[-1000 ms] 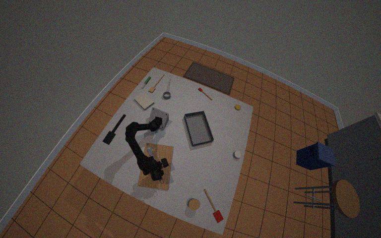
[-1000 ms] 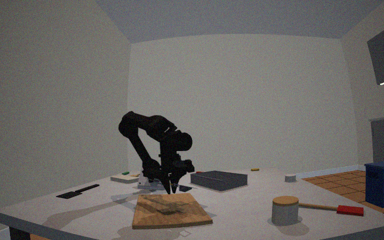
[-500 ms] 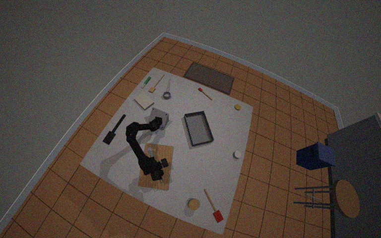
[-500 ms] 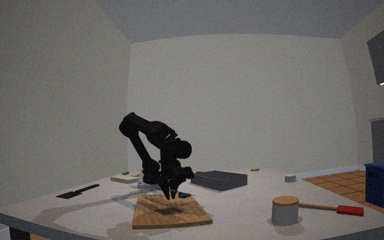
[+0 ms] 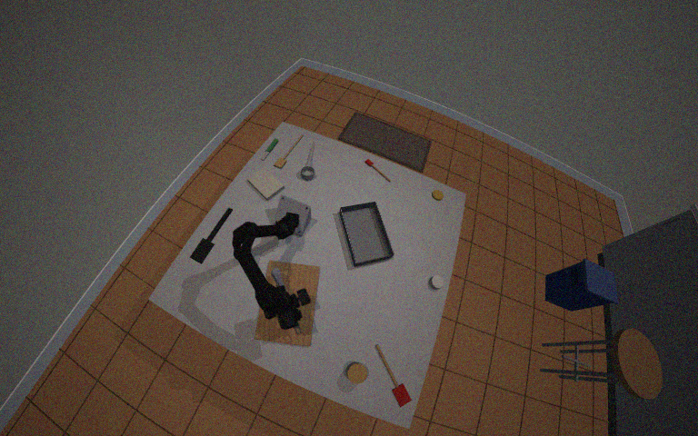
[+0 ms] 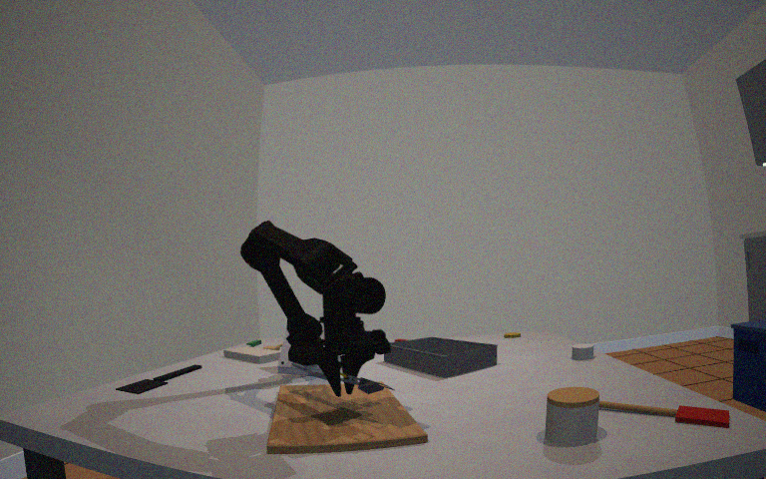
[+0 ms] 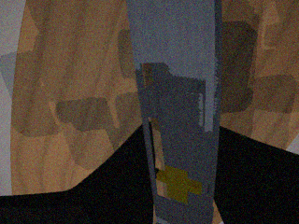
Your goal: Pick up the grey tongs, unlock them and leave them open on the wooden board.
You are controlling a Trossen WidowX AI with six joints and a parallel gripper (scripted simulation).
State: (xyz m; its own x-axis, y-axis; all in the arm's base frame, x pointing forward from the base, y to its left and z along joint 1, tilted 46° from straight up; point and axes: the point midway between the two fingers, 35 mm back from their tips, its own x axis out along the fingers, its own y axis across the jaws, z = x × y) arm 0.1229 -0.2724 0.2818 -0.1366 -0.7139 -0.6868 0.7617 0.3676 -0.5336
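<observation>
The yellow lock lies 10 mm to the left of my gripper tip and 40 mm above it. Also, from my gripper tip: roasting tin: 240 mm ahead, 450 mm to the left, 20 mm below; wooden board: 10 mm behind, 20 mm to the left, 40 mm below; black spatula: 500 mm behind, 200 mm to the left, 40 mm below.
</observation>
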